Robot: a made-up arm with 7 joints.
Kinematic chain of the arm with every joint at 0, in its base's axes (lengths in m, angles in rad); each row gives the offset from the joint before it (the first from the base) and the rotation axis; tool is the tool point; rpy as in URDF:
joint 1: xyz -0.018 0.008 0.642 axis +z
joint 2: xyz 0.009 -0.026 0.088 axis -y
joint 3: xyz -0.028 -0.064 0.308 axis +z
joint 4: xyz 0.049 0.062 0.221 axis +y
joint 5: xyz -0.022 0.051 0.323 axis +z
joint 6: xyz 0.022 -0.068 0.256 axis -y
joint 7: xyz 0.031 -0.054 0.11 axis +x
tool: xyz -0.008 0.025 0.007 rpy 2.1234 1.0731 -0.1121
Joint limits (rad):
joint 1: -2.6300..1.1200
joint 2: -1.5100..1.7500
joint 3: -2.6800..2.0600
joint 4: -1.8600..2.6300
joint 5: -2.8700..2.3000
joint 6: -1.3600..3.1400
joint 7: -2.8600..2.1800
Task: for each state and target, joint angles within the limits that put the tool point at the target. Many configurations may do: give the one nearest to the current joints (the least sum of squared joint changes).
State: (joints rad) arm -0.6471 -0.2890 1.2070 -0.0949 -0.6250 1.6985 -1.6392
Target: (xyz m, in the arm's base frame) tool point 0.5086 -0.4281 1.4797
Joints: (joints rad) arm 0.0354 -0.8184 1.2374 -0.6696 -0.5613 2.1232 -1.6343
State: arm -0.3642 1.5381 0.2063 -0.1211 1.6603 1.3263 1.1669
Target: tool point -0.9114 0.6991 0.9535
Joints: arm -0.6860 1.4756 0.2506 -0.0104 1.7046 1.4053 1.1679
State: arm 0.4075 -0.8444 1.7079 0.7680 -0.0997 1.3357 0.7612
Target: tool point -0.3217 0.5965 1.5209
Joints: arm 1.1200 -0.6011 1.7120 1.2048 -0.0774 1.0685 0.7715
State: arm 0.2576 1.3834 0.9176 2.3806 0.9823 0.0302 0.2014
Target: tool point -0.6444 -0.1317 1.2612
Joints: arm 0.7565 1.7088 0.4941 1.5382 0.8858 0.1694 0.2134
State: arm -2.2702 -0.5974 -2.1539 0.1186 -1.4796 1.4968 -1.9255
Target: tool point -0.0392 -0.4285 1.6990
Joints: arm -2.0158 -0.1738 -1.9105 -0.3951 -1.3600 1.5923 -1.9412
